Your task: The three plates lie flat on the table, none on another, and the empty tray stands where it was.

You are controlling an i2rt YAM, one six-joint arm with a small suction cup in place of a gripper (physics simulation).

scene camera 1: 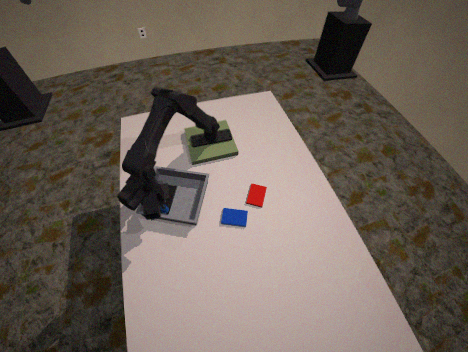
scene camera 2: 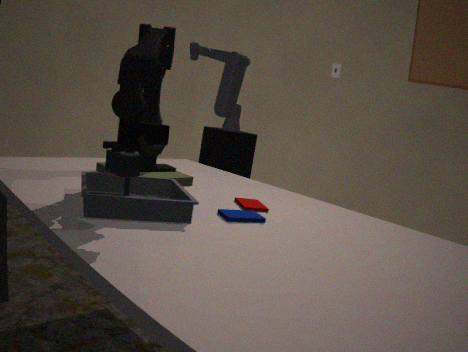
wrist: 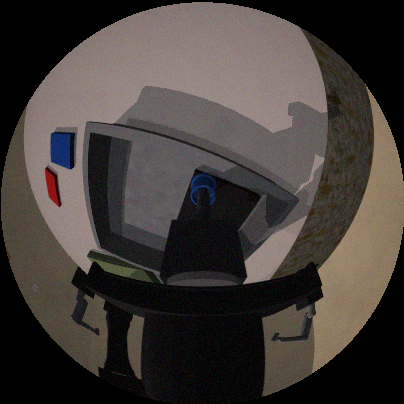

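Where they show: hand at its tool point: (scene camera 1: pixel 165 210) (scene camera 2: pixel 125 210) (wrist: pixel 202 182); arm's base at its link origin: (scene camera 1: pixel 211 138) (scene camera 2: pixel 145 169).
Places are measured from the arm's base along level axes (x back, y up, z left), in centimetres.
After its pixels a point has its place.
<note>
A blue plate (scene camera 1: pixel 234 217) @(x -42.3, y -1.7, z 0.6 cm) (scene camera 2: pixel 242 216) @(x -43.7, y -1.7, z -0.8 cm) (wrist: pixel 62 149) @(x -41.4, y -1.7, z -1.2 cm) and a red plate (scene camera 1: pixel 256 195) @(x -34.9, y -1.8, z 12.2 cm) (scene camera 2: pixel 251 204) @(x -35.7, y -1.8, z 11.2 cm) (wrist: pixel 53 187) @(x -34.4, y -1.8, z 10.0 cm) lie flat on the table beside the tray, apart from each other. A black plate (scene camera 1: pixel 171 192) @(x -24.9, y -1.5, z -22.5 cm) (wrist: pixel 227 200) @(x -30.1, y -1.5, z -28.9 cm) lies inside the grey tray (scene camera 1: pixel 187 200) @(x -29.7, y -2.5, z -16.5 cm) (scene camera 2: pixel 150 207) @(x -37.8, y 0.2, z -23.1 cm) (wrist: pixel 150 190) @(x -31.2, y -2.5, z -18.7 cm), on its floor near one side wall. My gripper, a blue suction cup (scene camera 1: pixel 164 209) (wrist: pixel 203 192) @(x -32.5, y -1.9, z -25.9 cm), is down in the tray and on the black plate near one edge, gripping it. In the second scene view the tray's front wall hides the cup and the black plate.
The arm's base stands on a green block (scene camera 1: pixel 220 151) @(x -9.1, y -0.1, z 2.5 cm) (scene camera 2: pixel 172 177) @(x -10.3, y -0.2, z 3.2 cm) (wrist: pixel 117 267) @(x -10.0, y -0.2, z -2.6 cm) behind the tray. The tray's walls stand close around the cup. The table's edge runs close by the tray's outer side. Other pedestals stand on the floor away from the table.
</note>
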